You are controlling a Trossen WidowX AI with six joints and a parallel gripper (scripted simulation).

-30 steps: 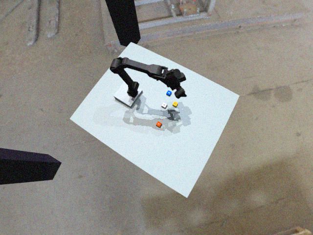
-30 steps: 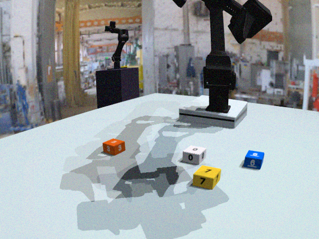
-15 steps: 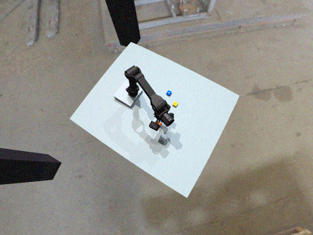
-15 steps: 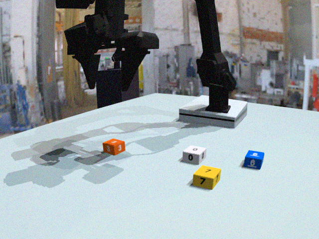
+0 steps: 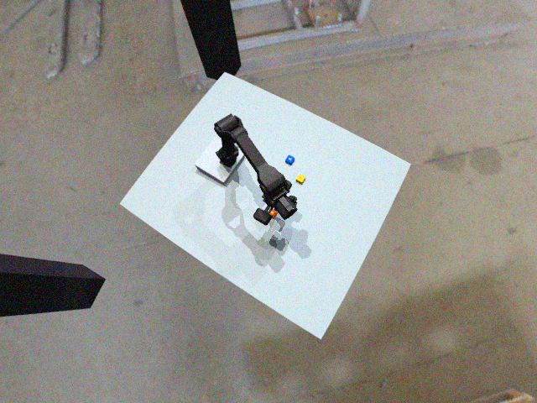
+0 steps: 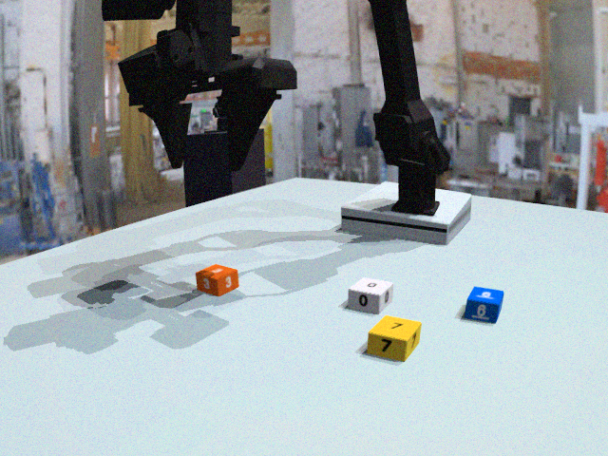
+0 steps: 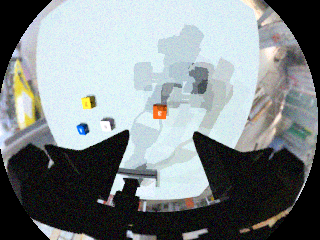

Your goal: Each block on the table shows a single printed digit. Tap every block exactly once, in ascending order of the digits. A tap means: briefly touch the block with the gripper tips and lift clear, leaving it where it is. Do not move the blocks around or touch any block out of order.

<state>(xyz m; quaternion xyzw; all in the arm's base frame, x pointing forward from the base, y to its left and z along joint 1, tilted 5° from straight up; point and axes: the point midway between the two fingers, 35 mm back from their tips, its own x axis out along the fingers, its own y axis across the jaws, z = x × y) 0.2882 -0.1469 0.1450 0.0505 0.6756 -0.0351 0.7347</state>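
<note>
The white block lies 30 mm behind my gripper tip, 160 mm to the left of it and 120 mm below it. From my gripper tip the other things lie so: blue block: 40 mm behind, 270 mm to the left, 120 mm below; orange block: 10 mm behind, 120 mm below; yellow block: 40 mm ahead, 200 mm to the left, 120 mm below.
</note>
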